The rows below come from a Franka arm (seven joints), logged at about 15 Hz.
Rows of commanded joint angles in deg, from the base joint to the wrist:
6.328 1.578 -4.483 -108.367 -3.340 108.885 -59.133
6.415 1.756 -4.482 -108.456 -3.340 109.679 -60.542
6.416 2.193 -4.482 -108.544 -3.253 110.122 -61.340
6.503 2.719 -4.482 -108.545 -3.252 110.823 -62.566
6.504 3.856 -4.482 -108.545 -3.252 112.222 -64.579
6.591 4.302 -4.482 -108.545 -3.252 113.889 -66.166
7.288 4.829 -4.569 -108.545 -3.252 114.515 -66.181
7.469 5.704 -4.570 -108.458 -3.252 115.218 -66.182
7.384 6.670 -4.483 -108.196 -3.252 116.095 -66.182
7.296 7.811 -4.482 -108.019 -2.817 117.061 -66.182
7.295 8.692 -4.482 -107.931 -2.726 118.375 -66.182
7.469 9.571 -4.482 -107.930 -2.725 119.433 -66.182
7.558 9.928 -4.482 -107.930 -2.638 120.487 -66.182
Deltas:
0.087 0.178 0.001 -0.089 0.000 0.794 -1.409
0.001 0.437 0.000 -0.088 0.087 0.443 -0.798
0.087 0.526 0.000 -0.001 0.001 0.701 -1.226
0.001 1.137 0.000 0.000 0.000 1.399 -2.013
0.087 0.446 0.000 0.000 0.000 1.667 -1.587
0.697 0.527 -0.087 0.000 0.000 0.626 -0.015
0.181 0.875 -0.001 0.087 0.000 0.703 -0.001
-0.085 0.966 0.087 0.262 0.000 0.877 0.000
-0.088 1.141 0.001 0.177 0.435 0.966 0.000
-0.001 0.881 0.000 0.088 0.091 1.314 0.000
0.174 0.879 0.000 0.001 0.001 1.058 0.000
0.089 0.357 0.000 0.000 0.087 1.054 0.000

